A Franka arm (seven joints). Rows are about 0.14 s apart.
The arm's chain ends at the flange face. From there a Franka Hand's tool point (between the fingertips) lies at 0.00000 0.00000 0.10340 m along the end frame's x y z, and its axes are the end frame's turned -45 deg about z.
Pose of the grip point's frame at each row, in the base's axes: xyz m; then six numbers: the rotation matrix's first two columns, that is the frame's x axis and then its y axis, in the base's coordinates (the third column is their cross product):
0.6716, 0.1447, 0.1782, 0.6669, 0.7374, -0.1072, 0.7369, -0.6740, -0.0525
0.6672, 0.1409, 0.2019, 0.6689, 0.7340, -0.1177, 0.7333, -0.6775, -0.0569
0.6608, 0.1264, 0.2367, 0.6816, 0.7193, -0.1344, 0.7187, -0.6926, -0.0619
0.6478, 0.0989, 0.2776, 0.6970, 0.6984, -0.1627, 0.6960, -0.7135, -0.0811
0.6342, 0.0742, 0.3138, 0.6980, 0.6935, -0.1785, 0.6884, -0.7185, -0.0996
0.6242, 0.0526, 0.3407, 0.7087, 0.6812, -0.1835, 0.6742, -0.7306, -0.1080
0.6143, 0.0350, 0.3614, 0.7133, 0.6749, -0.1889, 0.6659, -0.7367, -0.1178
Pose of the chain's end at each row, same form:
0.6831, 0.1492, 0.2809, 0.9926, 0.0448, -0.1129, 0.0495, -0.9980, 0.0387
0.6798, 0.1459, 0.3044, 0.9915, 0.0400, -0.1235, 0.0455, -0.9981, 0.0430
0.6750, 0.1320, 0.3390, 0.9902, 0.0189, -0.1388, 0.0262, -0.9984, 0.0513
0.6657, 0.1048, 0.3793, 0.9850, -0.0107, -0.1724, -0.0007, -0.9984, 0.0577
0.6546, 0.0797, 0.4150, 0.9803, -0.0177, -0.1966, -0.0068, -0.9984, 0.0558
0.6457, 0.0575, 0.4417, 0.9779, -0.0349, -0.2061, -0.0244, -0.9983, 0.0534
0.6369, 0.0393, 0.4622, 0.9752, -0.0437, -0.2169, -0.0335, -0.9982, 0.0503

